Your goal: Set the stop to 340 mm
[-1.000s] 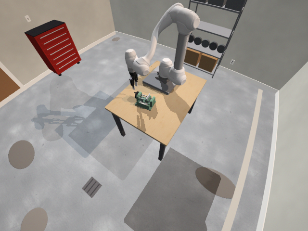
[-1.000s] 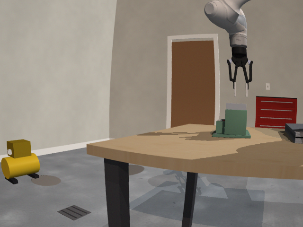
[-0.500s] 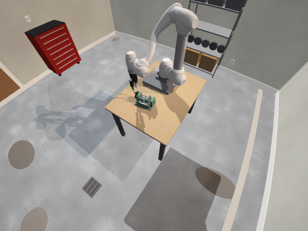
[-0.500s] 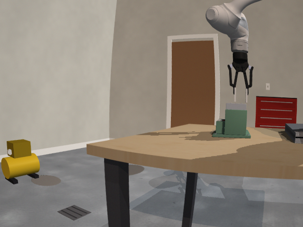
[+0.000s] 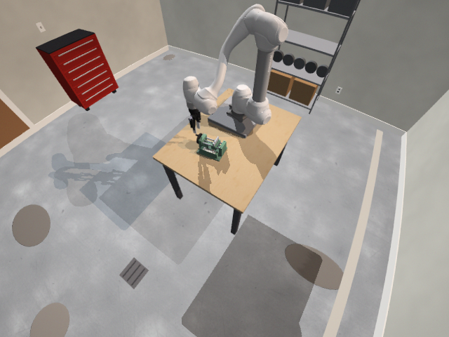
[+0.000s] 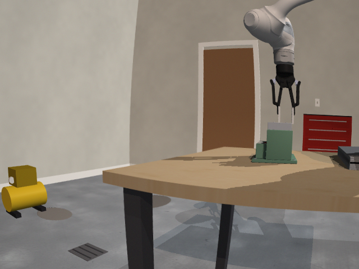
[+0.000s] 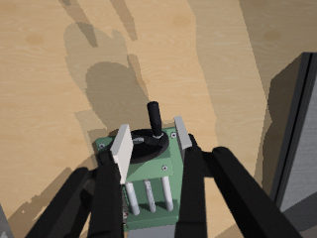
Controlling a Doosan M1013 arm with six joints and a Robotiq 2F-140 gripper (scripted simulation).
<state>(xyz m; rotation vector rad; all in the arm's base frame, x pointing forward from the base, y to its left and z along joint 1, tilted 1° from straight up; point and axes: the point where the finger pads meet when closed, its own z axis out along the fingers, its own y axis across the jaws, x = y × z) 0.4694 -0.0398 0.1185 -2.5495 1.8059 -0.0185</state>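
My hand is 9 cm above the black handwheel handle. The rest, counted from my hand: grey stop block 2 cm behind, 18 cm to the left, 6 cm below.
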